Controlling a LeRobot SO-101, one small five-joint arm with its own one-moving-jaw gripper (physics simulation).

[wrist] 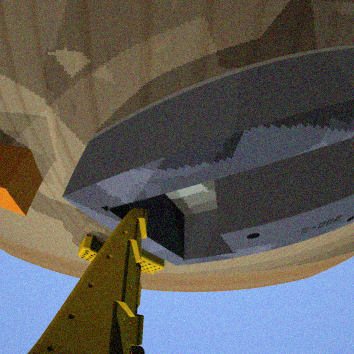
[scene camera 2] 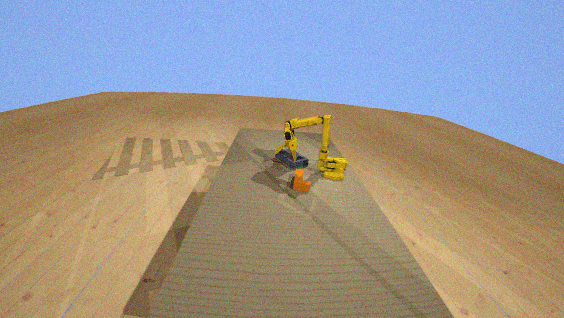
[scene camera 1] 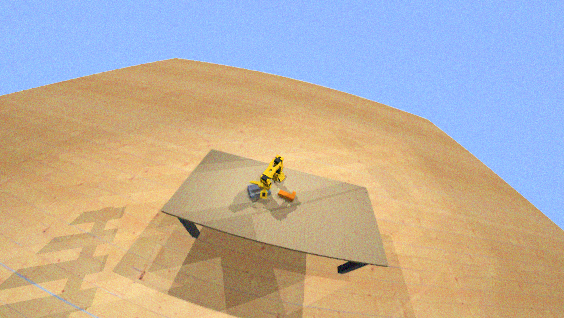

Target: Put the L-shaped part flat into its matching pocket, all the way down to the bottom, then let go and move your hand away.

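Note:
Gripper touching a grey pocket block. Orange L-shaped part (wrist: 27, 176) on the table.

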